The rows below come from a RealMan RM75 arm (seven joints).
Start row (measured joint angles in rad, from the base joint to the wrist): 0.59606 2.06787 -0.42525 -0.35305 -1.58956 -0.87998 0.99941
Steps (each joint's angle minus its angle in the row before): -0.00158 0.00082 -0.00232 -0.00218 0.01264 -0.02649 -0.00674; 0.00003 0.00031 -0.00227 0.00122 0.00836 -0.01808 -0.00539; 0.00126 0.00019 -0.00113 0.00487 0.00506 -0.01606 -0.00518; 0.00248 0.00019 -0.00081 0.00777 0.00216 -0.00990 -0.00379; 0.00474 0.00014 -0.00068 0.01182 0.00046 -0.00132 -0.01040; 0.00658 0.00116 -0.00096 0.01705 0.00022 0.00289 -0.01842; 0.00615 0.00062 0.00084 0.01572 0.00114 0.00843 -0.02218; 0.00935 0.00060 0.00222 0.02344 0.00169 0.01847 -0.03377; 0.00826 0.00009 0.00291 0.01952 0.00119 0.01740 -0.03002; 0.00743 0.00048 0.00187 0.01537 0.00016 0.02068 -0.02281; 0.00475 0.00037 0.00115 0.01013 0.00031 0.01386 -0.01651; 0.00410 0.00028 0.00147 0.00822 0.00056 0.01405 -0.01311; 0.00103 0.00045 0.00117 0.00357 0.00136 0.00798 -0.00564; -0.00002 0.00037 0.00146 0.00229 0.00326 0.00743 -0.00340; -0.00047 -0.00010 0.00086 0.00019 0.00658 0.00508 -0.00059; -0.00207 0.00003 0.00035 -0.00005 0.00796 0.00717 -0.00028; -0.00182 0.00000 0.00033 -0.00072 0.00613 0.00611 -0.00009
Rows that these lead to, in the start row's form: 0.59448 2.06869 -0.42757 -0.35523 -1.57692 -0.90647 0.99267; 0.59451 2.06900 -0.42984 -0.35401 -1.56856 -0.92455 0.98728; 0.59577 2.06919 -0.43097 -0.34914 -1.56350 -0.94061 0.98210; 0.59825 2.06938 -0.43178 -0.34137 -1.56134 -0.95051 0.97831; 0.60299 2.06952 -0.43246 -0.32955 -1.56088 -0.95183 0.96791; 0.60957 2.07068 -0.43342 -0.31250 -1.56066 -0.94894 0.94949; 0.61572 2.07130 -0.43258 -0.29678 -1.55952 -0.94051 0.92731; 0.62507 2.07190 -0.43036 -0.27334 -1.55783 -0.92204 0.89354; 0.63333 2.07199 -0.42745 -0.25382 -1.55664 -0.90464 0.86352; 0.64076 2.07247 -0.42558 -0.23845 -1.55648 -0.88396 0.84071; 0.64551 2.07284 -0.42443 -0.22832 -1.55617 -0.87010 0.82420; 0.64961 2.07312 -0.42296 -0.22010 -1.55561 -0.85605 0.81109; 0.65064 2.07357 -0.42179 -0.21653 -1.55425 -0.84807 0.80545; 0.65062 2.07394 -0.42033 -0.21424 -1.55099 -0.84064 0.80205; 0.65015 2.07384 -0.41947 -0.21405 -1.54441 -0.83556 0.80146; 0.64808 2.07387 -0.41912 -0.21410 -1.53645 -0.82839 0.80118; 0.64626 2.07387 -0.41879 -0.21482 -1.53032 -0.82228 0.80109
